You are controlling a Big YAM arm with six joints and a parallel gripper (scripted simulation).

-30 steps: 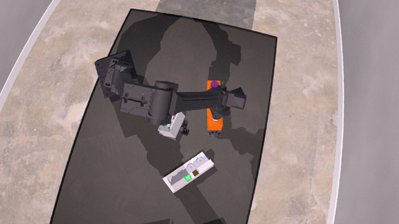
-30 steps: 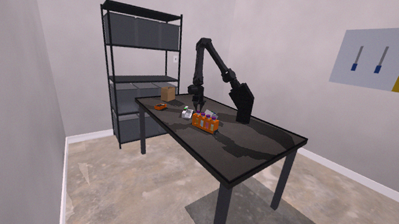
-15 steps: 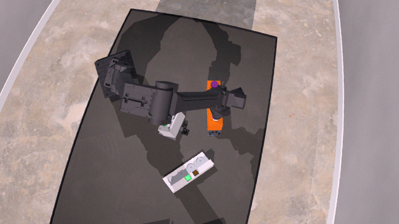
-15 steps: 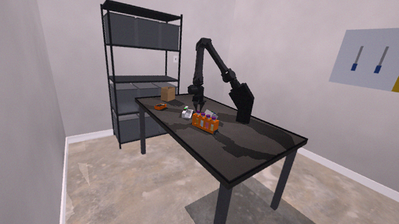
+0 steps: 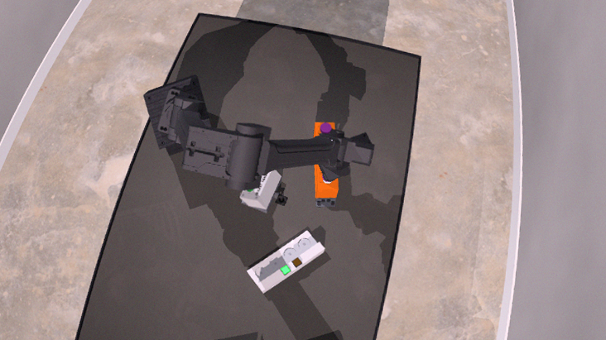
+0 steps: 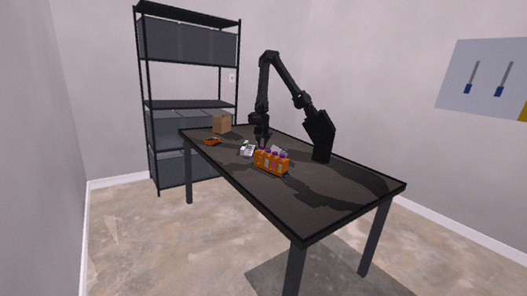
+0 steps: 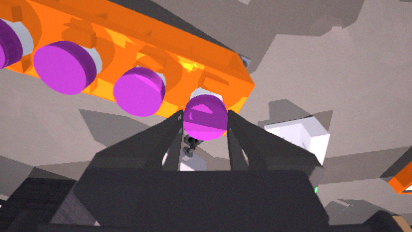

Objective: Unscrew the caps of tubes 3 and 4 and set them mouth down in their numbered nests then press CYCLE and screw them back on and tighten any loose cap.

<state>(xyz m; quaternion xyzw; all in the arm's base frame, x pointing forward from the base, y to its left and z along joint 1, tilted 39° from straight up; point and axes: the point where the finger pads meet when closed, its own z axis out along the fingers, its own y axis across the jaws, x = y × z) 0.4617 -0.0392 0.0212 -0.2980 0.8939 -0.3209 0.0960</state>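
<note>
My hand is 1 cm above the cap. From my hand the other things lie so: green key: 22 cm behind, 6 cm below, 5 cm to the right; then blue key: 21 cm behind, 6 cm below, 1 cm to the right; then key housing: 20 cm behind, 8 cm below, 3 cm to the right.
</note>
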